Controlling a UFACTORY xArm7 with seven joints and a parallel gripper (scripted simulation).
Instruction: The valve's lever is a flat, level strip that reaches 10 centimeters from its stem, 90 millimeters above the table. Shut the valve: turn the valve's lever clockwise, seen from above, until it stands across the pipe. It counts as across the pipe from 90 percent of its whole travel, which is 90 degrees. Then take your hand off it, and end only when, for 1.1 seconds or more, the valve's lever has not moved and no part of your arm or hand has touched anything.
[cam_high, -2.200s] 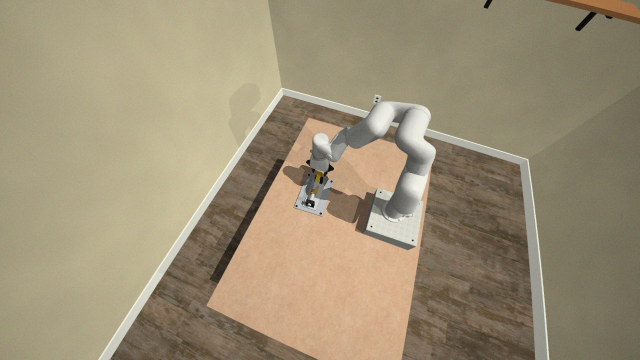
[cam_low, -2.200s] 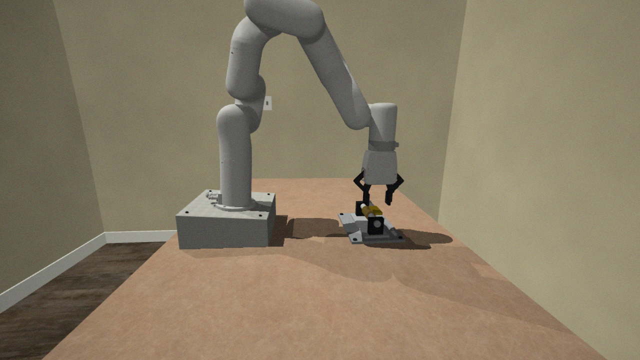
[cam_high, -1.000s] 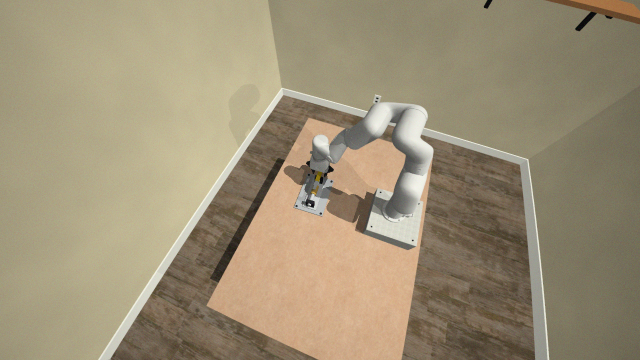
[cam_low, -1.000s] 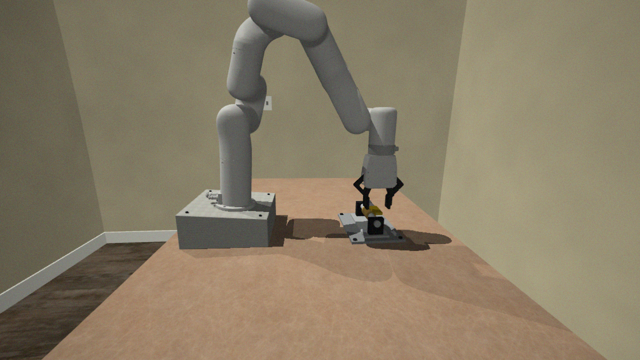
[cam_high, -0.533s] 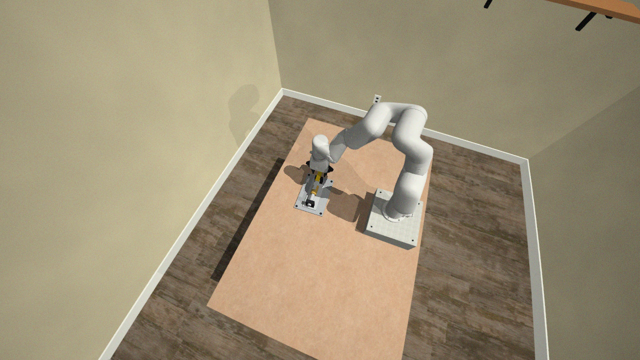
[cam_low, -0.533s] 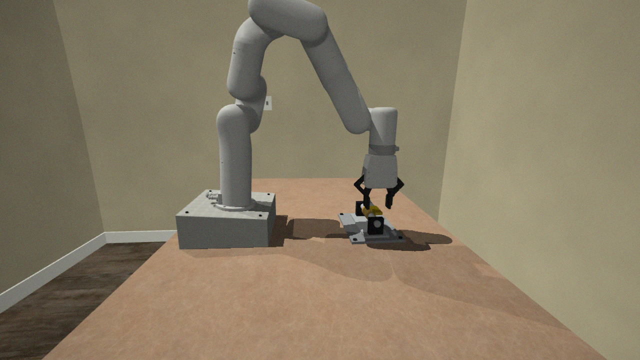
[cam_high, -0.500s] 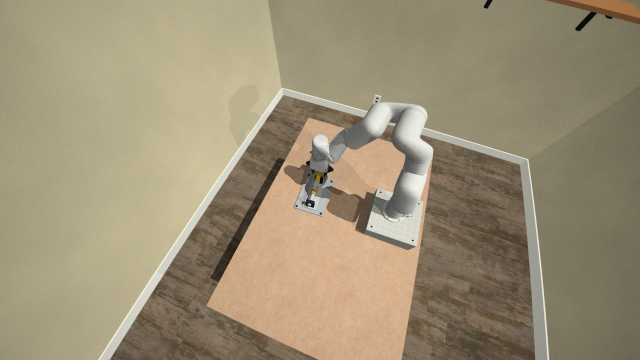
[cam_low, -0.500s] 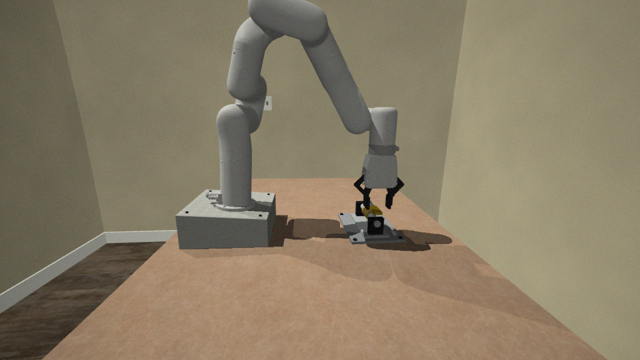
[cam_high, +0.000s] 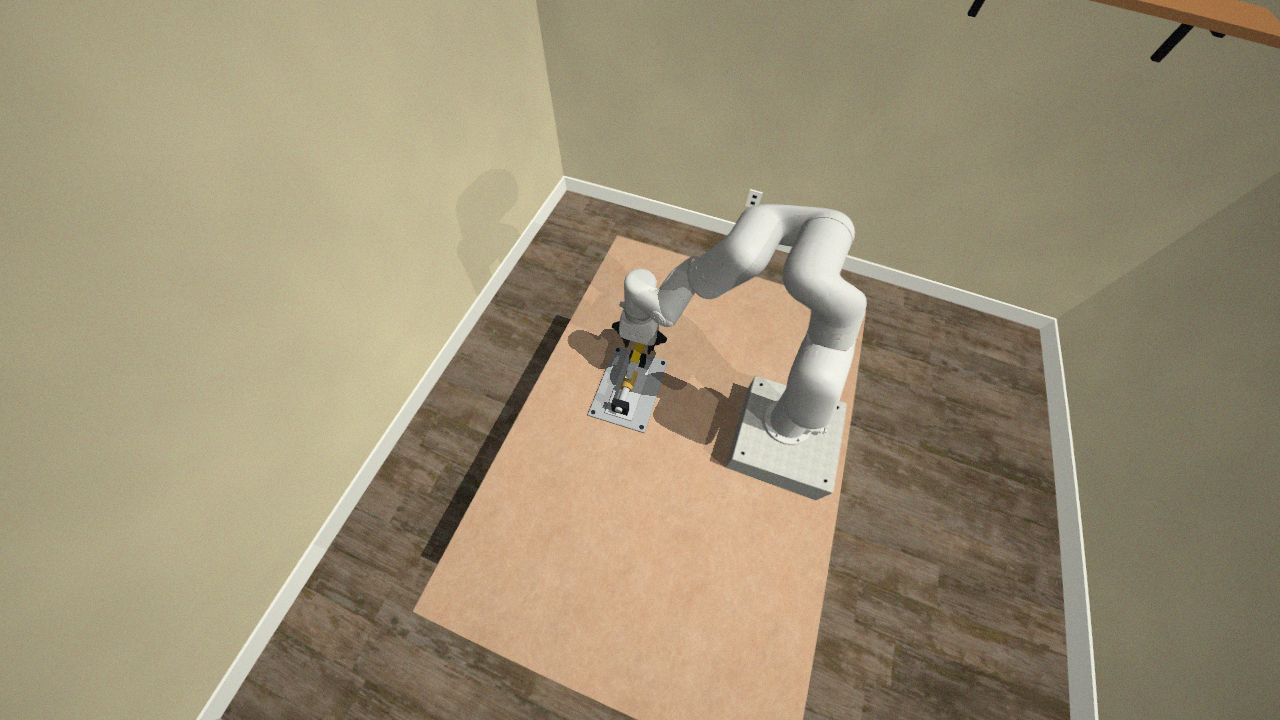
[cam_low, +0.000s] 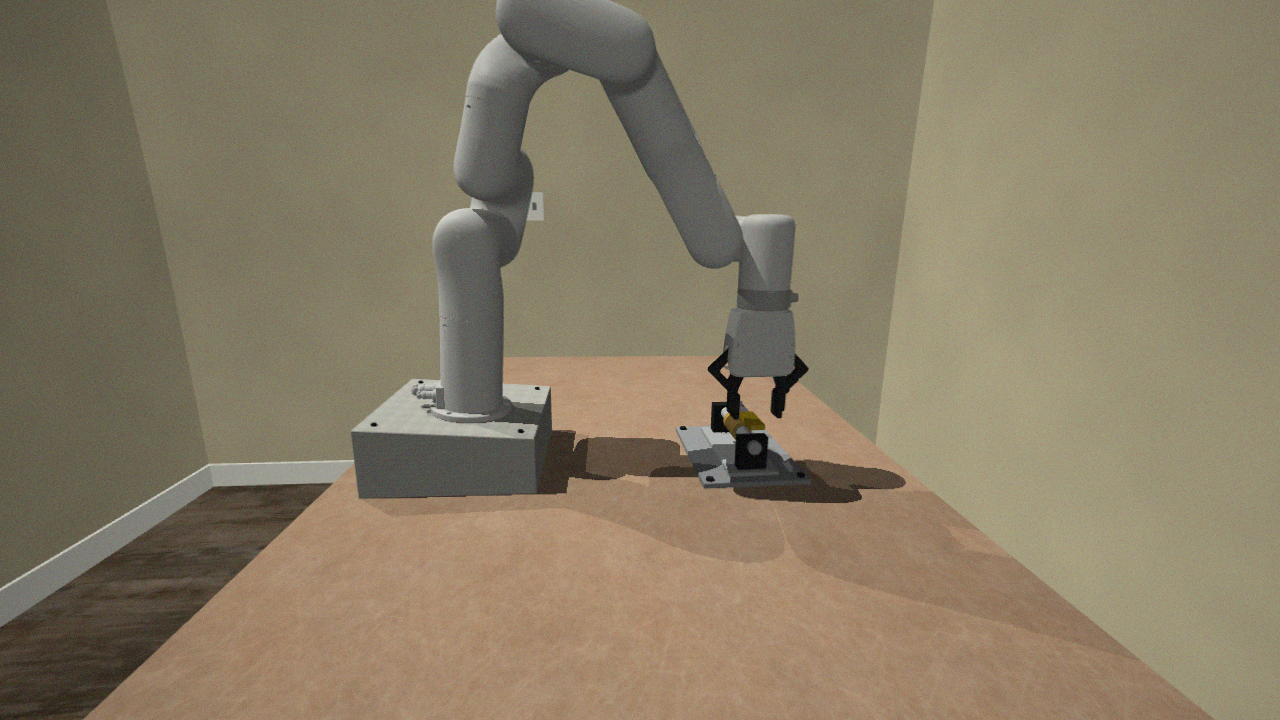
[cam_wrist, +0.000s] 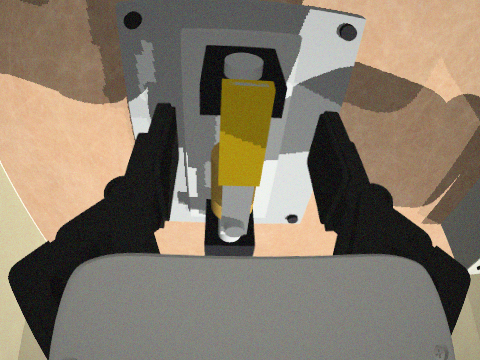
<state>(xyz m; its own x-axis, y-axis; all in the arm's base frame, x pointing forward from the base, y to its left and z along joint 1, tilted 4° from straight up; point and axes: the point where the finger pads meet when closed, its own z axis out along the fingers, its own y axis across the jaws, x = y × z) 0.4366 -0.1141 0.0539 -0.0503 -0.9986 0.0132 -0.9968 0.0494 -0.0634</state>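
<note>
Now: hand 50 mm to the right of the yellow lever and 30 mm above it. Also, from my hand: grey baseplate: 110 mm below, 90 mm to the left.
</note>
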